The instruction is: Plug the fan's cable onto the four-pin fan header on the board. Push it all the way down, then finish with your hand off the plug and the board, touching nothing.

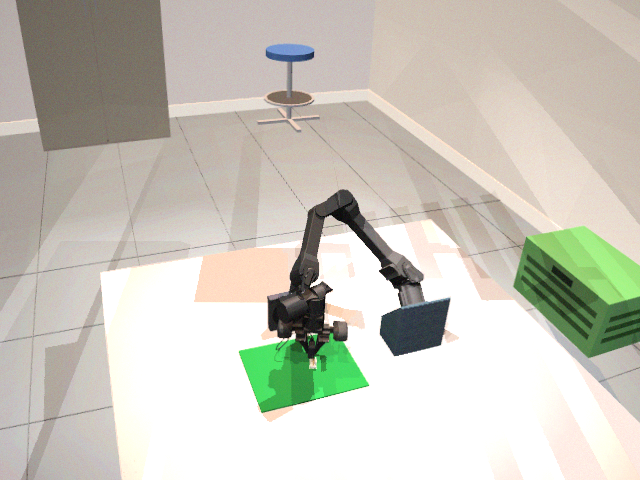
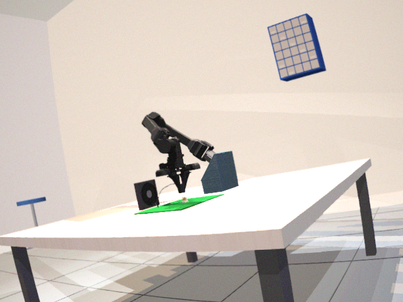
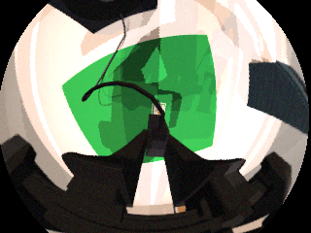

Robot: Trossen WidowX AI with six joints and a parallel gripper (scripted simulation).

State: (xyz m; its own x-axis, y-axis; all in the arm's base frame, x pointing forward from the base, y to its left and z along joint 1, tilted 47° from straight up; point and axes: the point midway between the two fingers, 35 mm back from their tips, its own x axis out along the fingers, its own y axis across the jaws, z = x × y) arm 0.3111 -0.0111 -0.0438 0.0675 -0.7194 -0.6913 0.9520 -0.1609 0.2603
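The pale four-pin header is 1 cm behind my gripper tip, 1 cm to the right of it and 5 cm below it. Round my gripper tip: dark plug (1 cm above); then green board (2 cm ahead, 7 cm below); then black fan (2 cm ahead, 19 cm to the right).
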